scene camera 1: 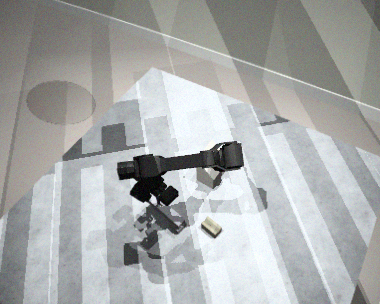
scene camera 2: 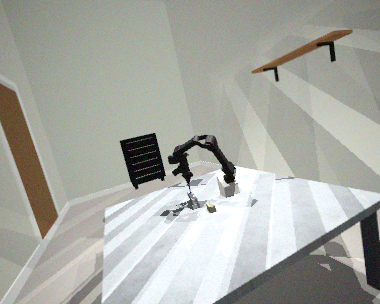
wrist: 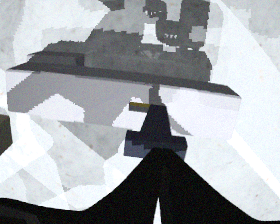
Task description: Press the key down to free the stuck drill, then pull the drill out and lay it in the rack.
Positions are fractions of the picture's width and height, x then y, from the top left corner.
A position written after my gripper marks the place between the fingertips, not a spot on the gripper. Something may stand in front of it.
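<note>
My gripper (scene camera 1: 0.41,0.64) is visible in the wrist view as well, the gripper (wrist: 0.57,0.70) being shut and holding nothing.
</note>
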